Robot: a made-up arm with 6 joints. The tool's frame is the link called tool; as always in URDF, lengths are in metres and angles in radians.
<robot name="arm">
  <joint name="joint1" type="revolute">
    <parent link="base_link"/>
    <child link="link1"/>
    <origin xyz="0 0 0.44" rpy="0 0 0"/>
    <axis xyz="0 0 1"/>
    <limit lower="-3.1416" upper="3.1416"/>
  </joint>
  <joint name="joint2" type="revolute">
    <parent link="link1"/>
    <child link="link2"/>
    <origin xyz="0.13 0 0" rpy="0 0 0"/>
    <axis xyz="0 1 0"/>
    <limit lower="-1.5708" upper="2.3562"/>
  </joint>
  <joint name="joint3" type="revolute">
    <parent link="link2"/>
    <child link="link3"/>
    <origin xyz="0 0 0.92" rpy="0 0 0"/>
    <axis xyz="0 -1 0"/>
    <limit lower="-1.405" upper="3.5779"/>
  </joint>
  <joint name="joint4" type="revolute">
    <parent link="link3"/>
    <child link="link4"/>
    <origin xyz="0 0 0.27" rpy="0 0 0"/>
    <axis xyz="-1 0 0"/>
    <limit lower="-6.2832" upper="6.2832"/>
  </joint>
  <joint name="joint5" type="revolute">
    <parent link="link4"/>
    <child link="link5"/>
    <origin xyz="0.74 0 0" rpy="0 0 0"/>
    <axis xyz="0 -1 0"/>
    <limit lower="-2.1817" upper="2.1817"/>
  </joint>
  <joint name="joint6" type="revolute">
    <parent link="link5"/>
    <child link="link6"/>
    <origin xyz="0.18 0 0" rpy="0 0 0"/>
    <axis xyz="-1 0 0"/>
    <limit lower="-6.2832" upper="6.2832"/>
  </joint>
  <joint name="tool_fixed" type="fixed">
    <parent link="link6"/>
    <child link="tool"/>
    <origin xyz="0 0 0" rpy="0 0 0"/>
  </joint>
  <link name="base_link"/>
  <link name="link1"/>
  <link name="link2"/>
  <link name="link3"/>
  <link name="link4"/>
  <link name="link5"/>
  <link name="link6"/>
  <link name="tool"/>
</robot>
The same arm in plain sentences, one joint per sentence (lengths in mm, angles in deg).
The arm has six revolute joints in a row. What follows holds with every joint at zero, and every direction is one of the base frame's.
The first joint is mounted 440 mm along +z from the base frame's origin and rotates about +z, from -180 to 180 deg.
The second joint is mounted 130 mm along +x from the first joint and rotates about +y, from -90 to 135 deg.
The third joint is mounted 920 mm along +z from the second joint and rotates about -y, from -80.5 to 205 deg.
The fourth joint is mounted 270 mm along +z from the third joint and rotates about -x, from -360 to 360 deg.
The fifth joint is mounted 740 mm along +x from the fourth joint and rotates about -y, from -125 to 125 deg.
The sixth joint is mounted 180 mm along +x from the fifth joint and rotates about -x, from -360 to 360 deg.
The tool frame, which is the frame that the pose is given for, is mounted at the same point as the sixth joint; its axes are parallel to the base frame's.

